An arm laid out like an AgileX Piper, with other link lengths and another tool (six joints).
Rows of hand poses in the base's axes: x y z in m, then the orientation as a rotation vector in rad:
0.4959 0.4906 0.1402 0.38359 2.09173 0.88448
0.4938 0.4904 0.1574 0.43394 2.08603 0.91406
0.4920 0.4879 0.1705 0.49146 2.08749 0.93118
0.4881 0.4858 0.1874 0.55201 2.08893 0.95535
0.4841 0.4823 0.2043 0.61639 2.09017 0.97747
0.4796 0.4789 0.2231 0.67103 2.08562 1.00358
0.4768 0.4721 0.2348 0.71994 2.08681 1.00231
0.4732 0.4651 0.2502 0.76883 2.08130 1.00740
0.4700 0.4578 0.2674 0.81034 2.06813 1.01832
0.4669 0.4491 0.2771 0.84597 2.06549 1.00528
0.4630 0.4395 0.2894 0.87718 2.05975 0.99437
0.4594 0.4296 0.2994 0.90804 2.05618 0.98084
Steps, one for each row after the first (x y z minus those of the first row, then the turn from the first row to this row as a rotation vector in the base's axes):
-0.0021 -0.0002 0.0172 0.03891 0.01798 -0.02021
-0.0039 -0.0027 0.0303 0.07020 0.04432 -0.04693
-0.0078 -0.0048 0.0472 0.10731 0.07362 -0.07174
-0.0118 -0.0083 0.0641 0.14421 0.10505 -0.09894
-0.0163 -0.0117 0.0829 0.18153 0.12875 -0.12026
-0.0191 -0.0185 0.0946 0.19710 0.15166 -0.14770
-0.0227 -0.0255 0.1100 0.21838 0.17034 -0.17447
-0.0259 -0.0328 0.1272 0.24271 0.18049 -0.19725
-0.0290 -0.0415 0.1369 0.24674 0.19372 -0.22323
-0.0329 -0.0511 0.1492 0.25141 0.20284 -0.24697
-0.0365 -0.0610 0.1592 0.25378 0.21353 -0.27070

